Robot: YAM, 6 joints.
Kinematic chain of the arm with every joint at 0, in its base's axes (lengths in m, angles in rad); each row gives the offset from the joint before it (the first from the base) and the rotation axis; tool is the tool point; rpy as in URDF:
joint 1: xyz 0 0 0.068 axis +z
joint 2: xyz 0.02 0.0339 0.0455 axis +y
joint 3: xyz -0.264 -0.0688 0 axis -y
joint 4: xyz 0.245 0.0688 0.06 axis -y
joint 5: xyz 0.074 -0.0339 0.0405 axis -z
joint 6: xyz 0.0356 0 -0.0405 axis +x
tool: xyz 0 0 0 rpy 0 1.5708 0
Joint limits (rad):
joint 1: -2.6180..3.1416
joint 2: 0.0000..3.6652
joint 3: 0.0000..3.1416
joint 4: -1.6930..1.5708
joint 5: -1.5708..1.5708
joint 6: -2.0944..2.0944
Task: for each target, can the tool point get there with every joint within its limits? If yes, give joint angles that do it. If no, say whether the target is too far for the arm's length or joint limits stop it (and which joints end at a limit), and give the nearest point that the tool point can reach.
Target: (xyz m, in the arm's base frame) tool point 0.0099 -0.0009 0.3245
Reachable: yes | joints -0.9315 0.3202 0.9897 -1.3821 -0.2092 0.9303
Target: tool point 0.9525 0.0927 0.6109
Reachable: no: too far | nearest point 0.5701 0.0555 0.4069 | short by 0.435 m
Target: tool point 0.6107 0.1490 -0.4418
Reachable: no: too far | nearest point 0.4764 0.1162 -0.2878 | short by 0.207 m
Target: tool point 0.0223 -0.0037 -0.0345
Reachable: yes | joints 2.5362 3.1756 0.4653 -0.5970 0.2754 -1.1546
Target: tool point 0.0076 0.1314 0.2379
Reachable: yes | joints 1.3676 0.8316 0.6964 -1.0698 -0.5658 0.3097
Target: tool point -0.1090 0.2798 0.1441
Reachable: yes | joints 1.9947 1.7434 0.9864 -0.6698 0.4573 -0.8547
